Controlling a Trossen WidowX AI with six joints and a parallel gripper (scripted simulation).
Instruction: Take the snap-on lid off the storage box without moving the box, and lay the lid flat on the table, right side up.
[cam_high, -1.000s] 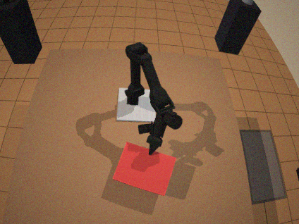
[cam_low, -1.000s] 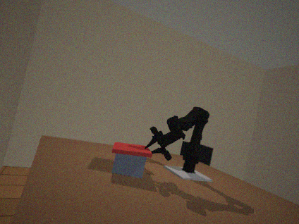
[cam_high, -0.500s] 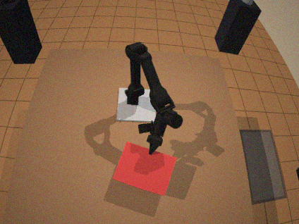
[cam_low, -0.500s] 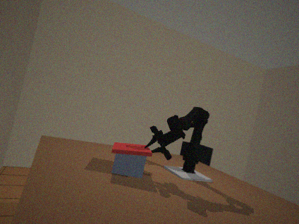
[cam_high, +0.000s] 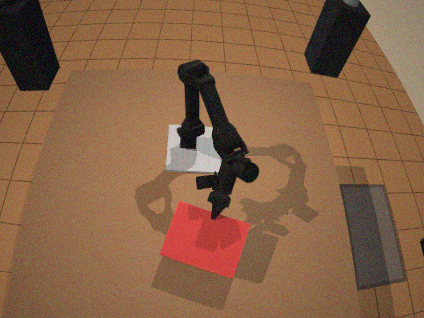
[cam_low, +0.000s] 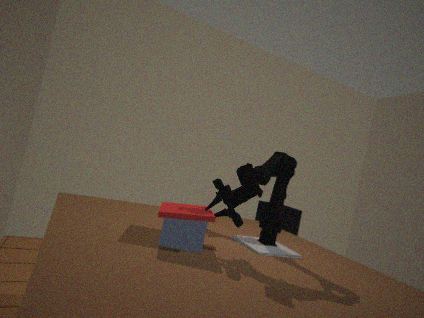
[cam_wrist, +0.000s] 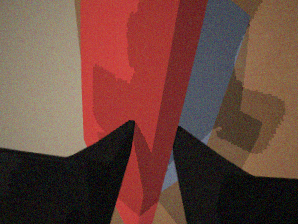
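Right now my gripper tip is 7 cm short of the lid and 2 cm to the left of it. Also, from my gripper tip: storage box: 7 cm ahead, 6 cm below, 2 cm to the right.
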